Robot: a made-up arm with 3 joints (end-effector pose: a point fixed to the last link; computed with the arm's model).
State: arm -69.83 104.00 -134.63
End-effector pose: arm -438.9 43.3 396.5 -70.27 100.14 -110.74
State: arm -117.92 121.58 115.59
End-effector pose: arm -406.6 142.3 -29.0 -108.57 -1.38 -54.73
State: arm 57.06 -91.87 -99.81
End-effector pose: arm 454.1 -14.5 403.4 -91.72 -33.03 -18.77
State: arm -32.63 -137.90 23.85
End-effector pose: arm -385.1 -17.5 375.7 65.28 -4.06 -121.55
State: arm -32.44 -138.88 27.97
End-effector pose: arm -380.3 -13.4 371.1 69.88 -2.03 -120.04
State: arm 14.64 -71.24 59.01
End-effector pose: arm 114.9 -169.7 461.6 28.62 63.40 -70.18
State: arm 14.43 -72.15 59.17
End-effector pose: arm 110.4 -168.6 462.6 29.20 63.09 -70.96
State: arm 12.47 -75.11 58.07
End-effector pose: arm 87.3 -166.4 469.5 30.78 59.65 -73.22
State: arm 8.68 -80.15 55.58
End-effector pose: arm 44.4 -162.0 480.1 33.37 53.01 -76.94
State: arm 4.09 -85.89 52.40
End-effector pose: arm -7.4 -155.5 487.9 36.36 45.18 -81.08
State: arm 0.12 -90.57 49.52
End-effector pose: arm -51.7 -149.0 490.5 38.83 38.62 -84.42
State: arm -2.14 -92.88 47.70
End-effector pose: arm -76.0 -145.6 490.6 39.98 34.93 -86.05
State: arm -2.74 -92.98 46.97
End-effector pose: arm -81.0 -146.0 490.8 39.87 33.90 -86.08
